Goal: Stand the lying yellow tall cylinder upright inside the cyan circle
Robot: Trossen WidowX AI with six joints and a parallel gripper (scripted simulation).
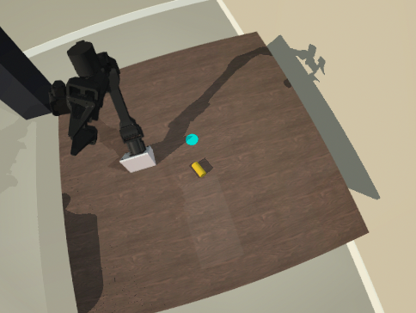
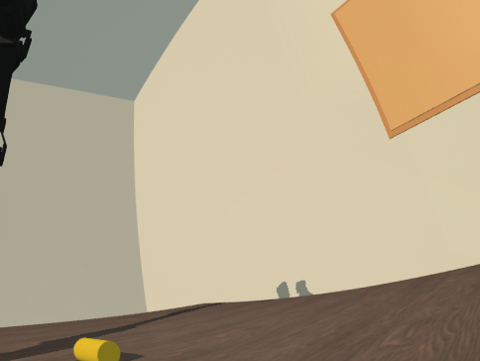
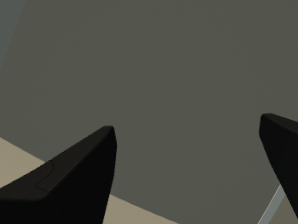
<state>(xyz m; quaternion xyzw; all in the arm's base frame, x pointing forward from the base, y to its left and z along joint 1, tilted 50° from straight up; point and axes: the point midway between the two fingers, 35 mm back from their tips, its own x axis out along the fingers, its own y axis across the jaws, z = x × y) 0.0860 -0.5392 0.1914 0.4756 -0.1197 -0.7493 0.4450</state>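
Now: gripper tip 63 cm above the yellow tall cylinder, 22 cm short of it and 14 cm to the right of it. From my gripper tip the other things lie so: cyan circle: 65 cm below, 30 cm to the left, 22 cm ahead.
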